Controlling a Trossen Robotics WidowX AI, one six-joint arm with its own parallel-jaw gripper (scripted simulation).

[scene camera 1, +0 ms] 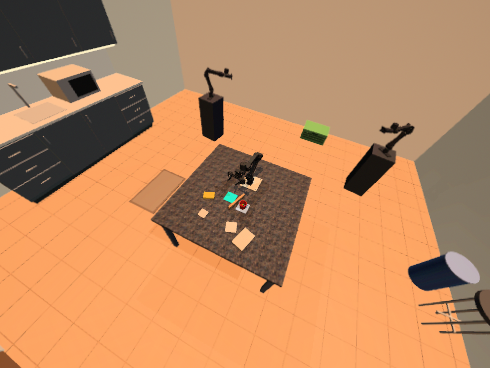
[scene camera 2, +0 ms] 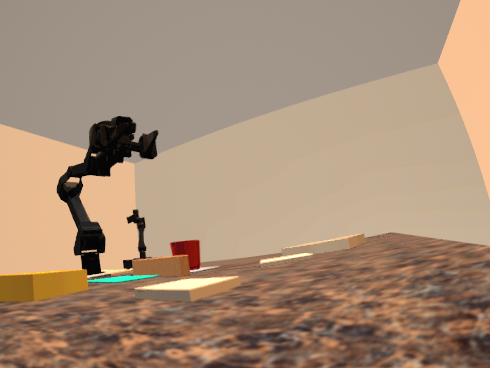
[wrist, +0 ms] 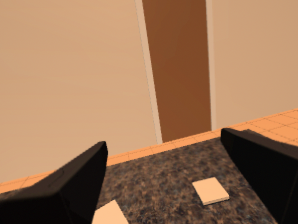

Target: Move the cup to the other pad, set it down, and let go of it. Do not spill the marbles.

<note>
The gripper (scene camera 2: 143,128) is open and holds nothing. Further things: an orange-brown wooden bar (scene camera 2: 177,265).
The gripper shows as well in the wrist view (wrist: 164,140).
</note>
